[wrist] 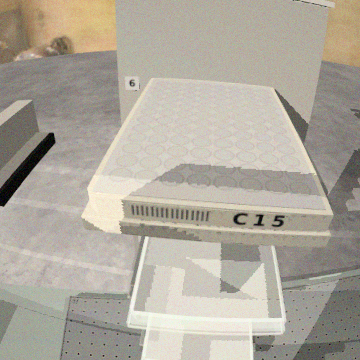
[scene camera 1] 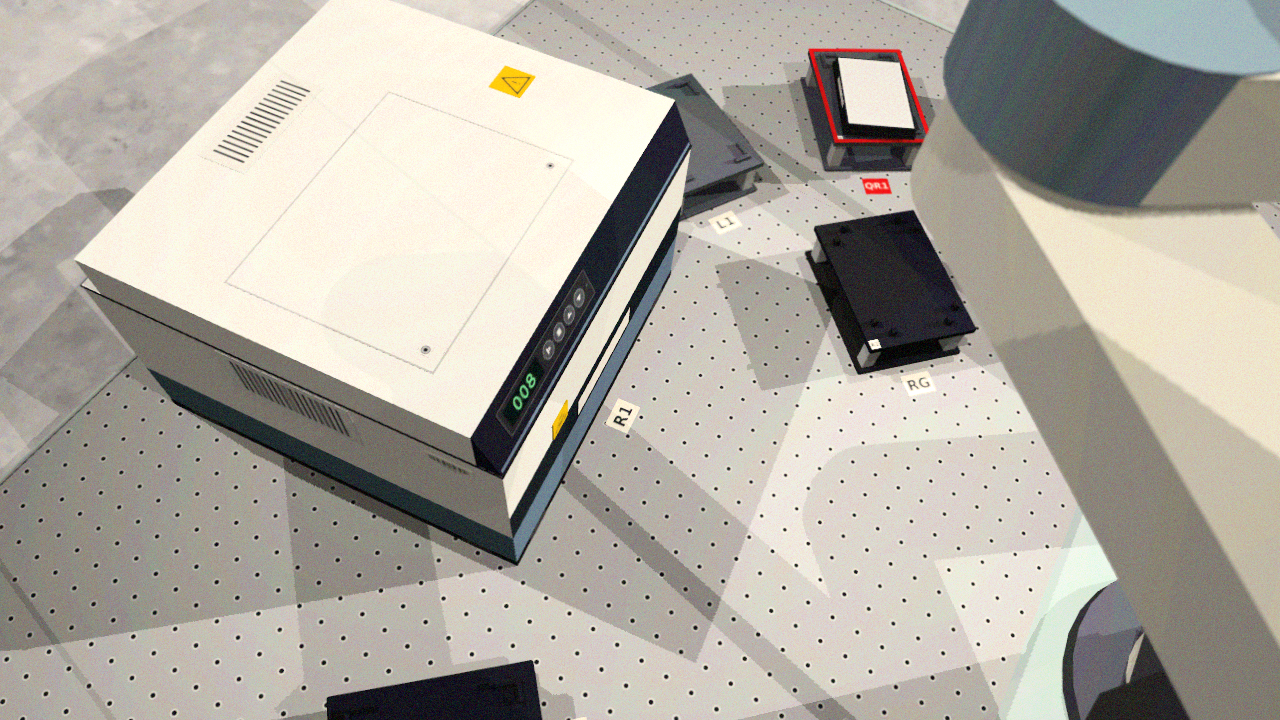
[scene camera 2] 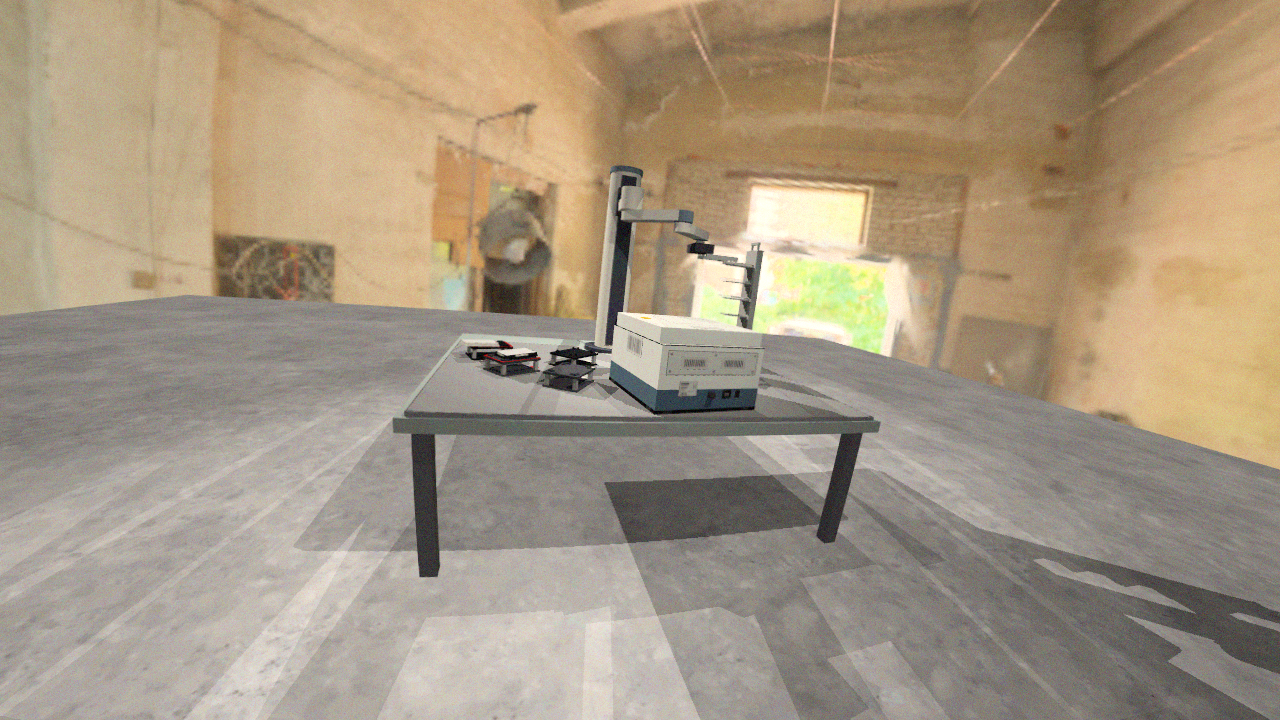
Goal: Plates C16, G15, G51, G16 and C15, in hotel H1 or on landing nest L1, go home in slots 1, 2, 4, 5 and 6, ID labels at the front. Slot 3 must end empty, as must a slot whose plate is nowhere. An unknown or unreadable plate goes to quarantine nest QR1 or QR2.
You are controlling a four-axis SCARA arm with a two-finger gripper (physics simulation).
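Places are measured from the arm's base along level axes (x ahead, y left, z up), in metres.
Pixels of known places: gripper, fingertip midpoint: [wrist: 217, 126] [scene camera 2: 732, 260]; arm's base at its link origin: [scene camera 2: 608, 350].
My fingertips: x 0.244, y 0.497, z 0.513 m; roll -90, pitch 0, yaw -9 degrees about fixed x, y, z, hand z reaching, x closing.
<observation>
For each thing: its middle in the pictures, then the offset to it from my fingertips.
- Plate C15 at the middle of its body: [wrist: 210, 132] dx +0.002, dy +0.026, dz -0.016 m
- hotel H1 at the middle of its body: [wrist: 200, 281] [scene camera 2: 739, 304] dx +0.014, dy +0.066, dz -0.202 m
- Nest L1 at the middle of its body: [scene camera 1: 681, 144] [scene camera 2: 569, 375] dx +0.476, dy -0.777, dz -0.472 m
- QR1 at the middle of its body: [scene camera 1: 863, 107] [scene camera 2: 512, 362] dx +0.323, dy -0.969, dz -0.472 m
- white instrument at the middle of its body: [scene camera 1: 418, 264] [scene camera 2: 682, 358] dx +0.557, dy -0.419, dz -0.377 m
- black nest RG at the middle of its body: [scene camera 1: 888, 286] [scene camera 2: 574, 357] dx +0.187, dy -0.728, dz -0.470 m
Plate C15 [wrist: 207, 150] sits level at slot 6 of hotel H1 [wrist: 225, 40] [scene camera 2: 754, 286]. Its C15 label and barcode face the wrist camera. My gripper [scene camera 2: 718, 258] is open at the hotel's top level; in the wrist view one finger stands well left of the plate, apart from it, and the other is out of view. Below the plate are clear, bright-edged pieces; I cannot tell whether they are shelves or plates. Nest L1 [scene camera 1: 716, 143] [scene camera 2: 567, 370] shows no plate on its visible part. A white-topped plate [scene camera 1: 877, 92] [scene camera 2: 515, 352] sits on QR1 [scene camera 1: 881, 140].
The white instrument [scene camera 1: 358, 205] [scene camera 2: 689, 358] at R1 stands near L1. The black nest RG [scene camera 1: 895, 277] [scene camera 2: 572, 353] is between it and the arm [scene camera 1: 1136, 295]. Another white-topped plate [scene camera 2: 483, 343] lies behind QR1. Part of a dark stand [scene camera 1: 434, 694] shows at the bottom edge.
</observation>
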